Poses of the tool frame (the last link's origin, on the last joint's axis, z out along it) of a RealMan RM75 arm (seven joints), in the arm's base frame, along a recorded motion.
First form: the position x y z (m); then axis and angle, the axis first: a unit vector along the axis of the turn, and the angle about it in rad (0 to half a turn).
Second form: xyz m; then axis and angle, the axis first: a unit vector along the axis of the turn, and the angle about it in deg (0 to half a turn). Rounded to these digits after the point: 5 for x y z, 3 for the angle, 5 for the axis.
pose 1, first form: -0.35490, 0.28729, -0.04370, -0.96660, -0.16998, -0.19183, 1.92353
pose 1, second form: -0.35490, 0.28729, -0.04370, -0.96660, -0.16998, -0.19183, 110.210
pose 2, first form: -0.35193, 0.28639, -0.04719, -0.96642, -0.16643, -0.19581, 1.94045
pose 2, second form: -0.35193, 0.28639, -0.04719, -0.96642, -0.16643, -0.19581, 111.180
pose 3, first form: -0.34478, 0.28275, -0.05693, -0.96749, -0.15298, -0.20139, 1.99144
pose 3, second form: -0.34478, 0.28275, -0.05693, -0.96749, -0.15298, -0.20139, 114.101
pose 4, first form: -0.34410, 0.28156, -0.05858, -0.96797, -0.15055, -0.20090, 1.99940
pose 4, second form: -0.34410, 0.28156, -0.05858, -0.96797, -0.15055, -0.20090, 114.557
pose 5, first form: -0.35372, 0.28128, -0.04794, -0.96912, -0.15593, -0.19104, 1.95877
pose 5, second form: -0.35372, 0.28128, -0.04794, -0.96912, -0.15593, -0.19104, 112.229
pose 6, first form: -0.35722, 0.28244, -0.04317, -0.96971, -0.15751, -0.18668, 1.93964
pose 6, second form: -0.35722, 0.28244, -0.04317, -0.96971, -0.15751, -0.18668, 111.133
